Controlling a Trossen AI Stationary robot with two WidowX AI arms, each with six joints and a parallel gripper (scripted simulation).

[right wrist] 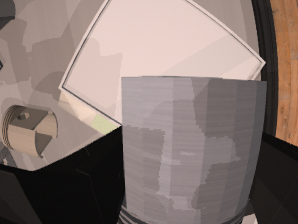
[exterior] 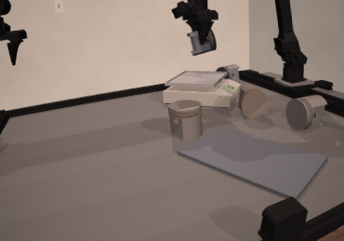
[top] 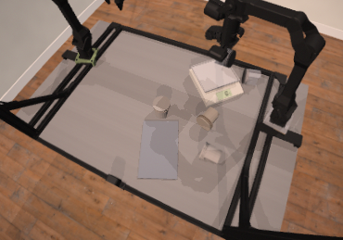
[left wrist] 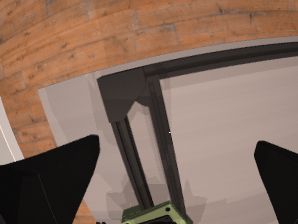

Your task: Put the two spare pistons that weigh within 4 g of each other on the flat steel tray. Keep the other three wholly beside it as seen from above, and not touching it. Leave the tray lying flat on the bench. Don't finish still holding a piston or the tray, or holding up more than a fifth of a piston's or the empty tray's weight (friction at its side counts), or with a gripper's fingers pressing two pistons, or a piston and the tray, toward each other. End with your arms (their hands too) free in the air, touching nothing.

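My right gripper is now 160 mm above the weighing scale, 20 mm past it and 10 mm to the right of it. From my right hand the other things lie so: dark piston 30 mm below, 10 mm to the right; then flat steel tray 400 mm behind, 200 mm below, 110 mm to the left.
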